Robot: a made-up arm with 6 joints. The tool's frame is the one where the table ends. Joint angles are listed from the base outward.
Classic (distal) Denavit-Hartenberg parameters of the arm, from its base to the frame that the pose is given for. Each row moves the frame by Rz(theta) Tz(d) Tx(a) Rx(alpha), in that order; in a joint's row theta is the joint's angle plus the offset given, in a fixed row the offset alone. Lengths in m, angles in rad.
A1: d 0.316, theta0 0, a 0, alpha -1.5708
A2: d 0, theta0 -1.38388, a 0.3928, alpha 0
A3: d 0, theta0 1.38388, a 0.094, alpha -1.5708
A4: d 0.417, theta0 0, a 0, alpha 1.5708
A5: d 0, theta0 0, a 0.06, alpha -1.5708
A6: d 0.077, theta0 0, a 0, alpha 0
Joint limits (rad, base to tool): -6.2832..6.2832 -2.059..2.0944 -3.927..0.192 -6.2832..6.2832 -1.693..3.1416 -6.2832..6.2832
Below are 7 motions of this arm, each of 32 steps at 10 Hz.
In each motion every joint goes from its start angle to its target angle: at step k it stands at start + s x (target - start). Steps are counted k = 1, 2, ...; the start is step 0. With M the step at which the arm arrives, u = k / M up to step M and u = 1 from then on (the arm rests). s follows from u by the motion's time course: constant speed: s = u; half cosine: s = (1 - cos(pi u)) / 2; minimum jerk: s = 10 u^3 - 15 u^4 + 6 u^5.
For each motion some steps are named. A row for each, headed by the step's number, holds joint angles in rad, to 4 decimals.
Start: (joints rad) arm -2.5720 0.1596 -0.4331 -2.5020 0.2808 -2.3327
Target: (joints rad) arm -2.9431 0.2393 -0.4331 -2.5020 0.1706 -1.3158
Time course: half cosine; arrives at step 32
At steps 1, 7, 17, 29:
1: -2.5729 0.1598 -0.4331 -2.5020 0.2805 -2.3303
7: -2.6141 0.1686 -0.4331 -2.5020 0.2683 -2.2173
17: -2.7757 0.2034 -0.4331 -2.5020 0.2203 -1.7744
29: -2.9351 0.2376 -0.4331 -2.5020 0.1730 -1.3377

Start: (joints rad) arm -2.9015 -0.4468 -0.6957 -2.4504 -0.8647 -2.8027
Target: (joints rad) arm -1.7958 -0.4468 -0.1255 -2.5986 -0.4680 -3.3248
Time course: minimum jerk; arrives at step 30
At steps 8, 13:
8: -2.7667 -0.4468 -0.6262 -2.4685 -0.8164 -2.8663
13: -2.4852 -0.4468 -0.4810 -2.5062 -0.7154 -2.9993

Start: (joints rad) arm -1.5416 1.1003 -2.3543 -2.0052 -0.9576 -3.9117
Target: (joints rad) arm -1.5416 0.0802 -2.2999 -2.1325 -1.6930 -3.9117
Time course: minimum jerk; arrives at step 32
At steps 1, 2, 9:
1: -1.5416 1.1000 -2.3543 -2.0052 -0.9578 -3.9117
2: -1.5416 1.0980 -2.3542 -2.0055 -0.9592 -3.9117
9: -1.5416 0.9583 -2.3467 -2.0229 -1.0600 -3.9117

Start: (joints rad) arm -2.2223 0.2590 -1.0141 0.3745 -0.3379 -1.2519
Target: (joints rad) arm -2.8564 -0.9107 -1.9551 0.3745 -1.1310 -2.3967
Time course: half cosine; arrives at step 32
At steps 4, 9, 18, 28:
4: -2.2464 0.2145 -1.0499 0.3745 -0.3681 -1.2955
9: -2.3382 0.0452 -1.1861 0.3745 -0.4829 -1.4612
18: -2.6012 -0.4399 -1.5764 0.3745 -0.8118 -1.9360
28: -2.8323 -0.8662 -1.9193 0.3745 -1.1008 -2.3531

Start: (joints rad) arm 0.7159 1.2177 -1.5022 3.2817 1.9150 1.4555
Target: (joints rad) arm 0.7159 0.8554 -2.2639 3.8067 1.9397 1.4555
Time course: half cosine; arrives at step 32
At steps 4, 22, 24, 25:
4: 0.7159 1.2039 -1.5312 3.3017 1.9159 1.4555
22: 0.7159 0.9359 -2.0946 3.6900 1.9342 1.4555
24: 0.7159 0.9085 -2.1524 3.7298 1.9361 1.4555
25: 0.7159 0.8965 -2.1775 3.7471 1.9369 1.4555

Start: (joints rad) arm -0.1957 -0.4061 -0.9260 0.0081 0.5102 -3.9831
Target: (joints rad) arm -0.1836 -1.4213 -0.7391 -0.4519 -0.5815 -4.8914
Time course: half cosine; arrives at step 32
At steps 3, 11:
3: -0.1954 -0.4280 -0.9220 -0.0018 0.4867 -4.0027
11: -0.1925 -0.6744 -0.8766 -0.1135 0.2217 -4.2232

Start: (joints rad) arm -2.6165 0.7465 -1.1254 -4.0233 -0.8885 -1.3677
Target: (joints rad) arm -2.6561 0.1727 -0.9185 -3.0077 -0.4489 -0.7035
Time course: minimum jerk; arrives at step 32
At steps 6, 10, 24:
6: -2.6184 0.7185 -1.1153 -3.9738 -0.8671 -1.3353
10: -2.6236 0.6432 -1.0882 -3.8405 -0.8094 -1.2481
24: -2.6520 0.2321 -0.9399 -3.1128 -0.4944 -0.7723

